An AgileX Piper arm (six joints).
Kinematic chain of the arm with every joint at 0, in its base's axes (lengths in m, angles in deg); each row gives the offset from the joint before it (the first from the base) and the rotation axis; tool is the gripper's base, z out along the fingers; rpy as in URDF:
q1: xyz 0 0 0.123 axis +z
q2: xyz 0 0 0 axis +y
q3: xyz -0.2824 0 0.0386 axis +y
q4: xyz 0.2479 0 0.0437 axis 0.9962 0 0.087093
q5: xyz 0 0 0 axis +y
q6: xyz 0.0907 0 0.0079 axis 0.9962 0 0.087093
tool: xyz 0 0 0 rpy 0 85.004 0
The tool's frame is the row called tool.
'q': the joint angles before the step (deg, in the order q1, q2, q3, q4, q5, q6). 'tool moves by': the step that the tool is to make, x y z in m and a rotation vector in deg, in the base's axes. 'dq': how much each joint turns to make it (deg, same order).
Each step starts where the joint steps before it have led.
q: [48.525 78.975 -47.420 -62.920 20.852 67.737]
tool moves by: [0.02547 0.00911 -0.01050 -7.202 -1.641 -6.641]
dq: [0.001 7.143 -4.904 -5.762 8.760 3.891]
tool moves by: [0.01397 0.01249 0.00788 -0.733 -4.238 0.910]
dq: [-0.001 2.876 -3.864 -6.265 0.490 3.009]
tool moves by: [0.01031 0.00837 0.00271 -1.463 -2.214 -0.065]
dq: [0.000 2.448 -2.920 -2.641 1.262 0.398]
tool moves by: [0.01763 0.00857 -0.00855 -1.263 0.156 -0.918]
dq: [-1.143 4.366 -3.457 -0.586 0.166 -0.193]
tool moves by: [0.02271 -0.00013 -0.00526 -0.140 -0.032 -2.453]
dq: [-2.544 3.725 -3.642 -0.147 -0.023 -0.001]
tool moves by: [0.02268 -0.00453 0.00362 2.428 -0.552 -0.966]
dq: [-3.343 2.161 -3.577 -0.002 -2.826 0.155]
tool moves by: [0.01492 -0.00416 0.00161 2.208 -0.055 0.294]
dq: [-2.488 1.304 -2.099 0.232 -3.296 0.002]
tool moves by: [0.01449 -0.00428 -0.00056 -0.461 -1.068 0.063]
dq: [-1.957 1.700 -1.993 -1.800 -1.394 -0.003]
